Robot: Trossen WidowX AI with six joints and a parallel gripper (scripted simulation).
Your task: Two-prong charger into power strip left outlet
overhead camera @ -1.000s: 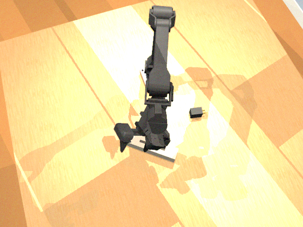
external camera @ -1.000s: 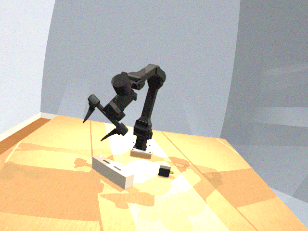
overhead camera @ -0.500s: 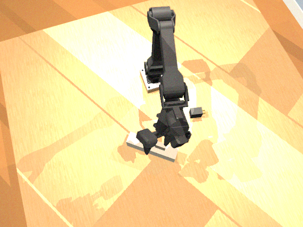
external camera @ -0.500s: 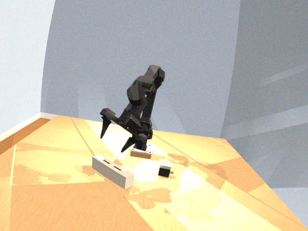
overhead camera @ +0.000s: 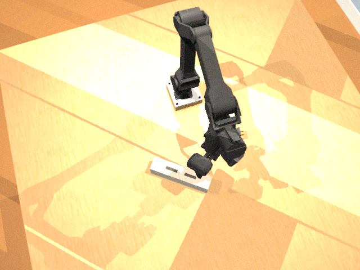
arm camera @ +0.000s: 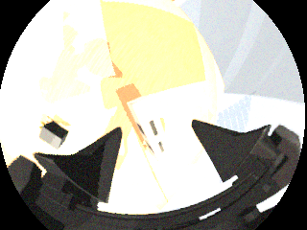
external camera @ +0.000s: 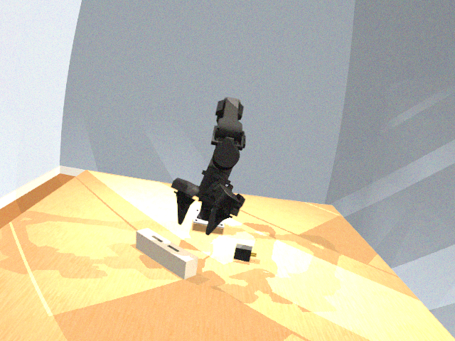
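The two-prong charger lies 14 cm behind my gripper tip, 15 cm to the left of it and 11 cm below it.
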